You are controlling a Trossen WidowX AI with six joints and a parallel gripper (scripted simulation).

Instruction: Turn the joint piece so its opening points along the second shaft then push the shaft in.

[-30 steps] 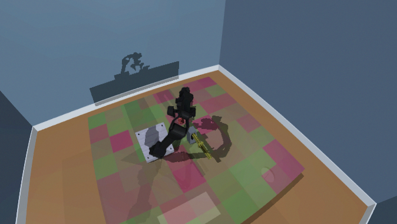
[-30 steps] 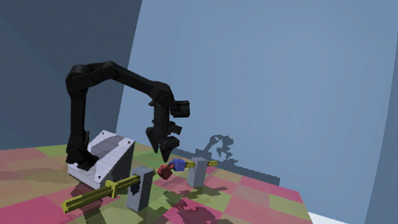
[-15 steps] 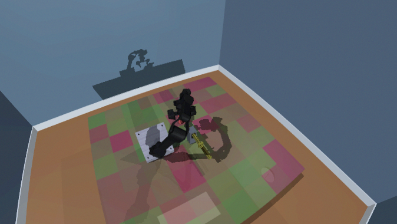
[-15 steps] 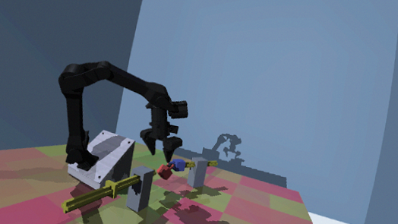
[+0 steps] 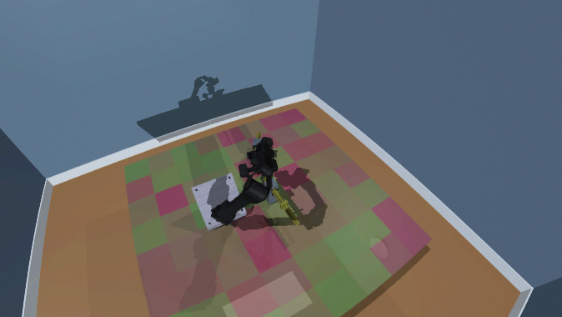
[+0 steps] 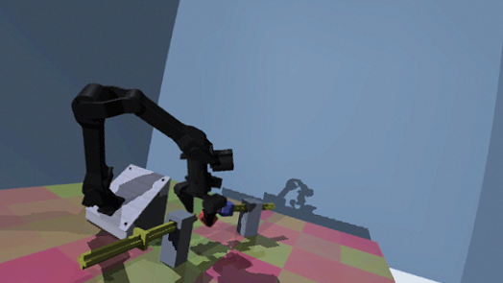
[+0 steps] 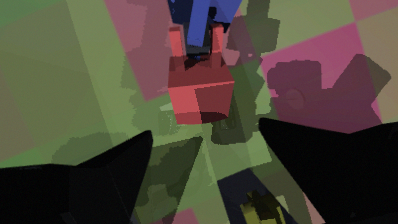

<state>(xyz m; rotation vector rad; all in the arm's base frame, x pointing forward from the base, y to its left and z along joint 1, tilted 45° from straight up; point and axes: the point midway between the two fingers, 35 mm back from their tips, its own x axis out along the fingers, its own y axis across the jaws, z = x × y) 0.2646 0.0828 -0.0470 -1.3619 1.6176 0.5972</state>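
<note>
My gripper tip is now 4 cm to the right of the red square joint piece and 1 cm short of it.
</note>
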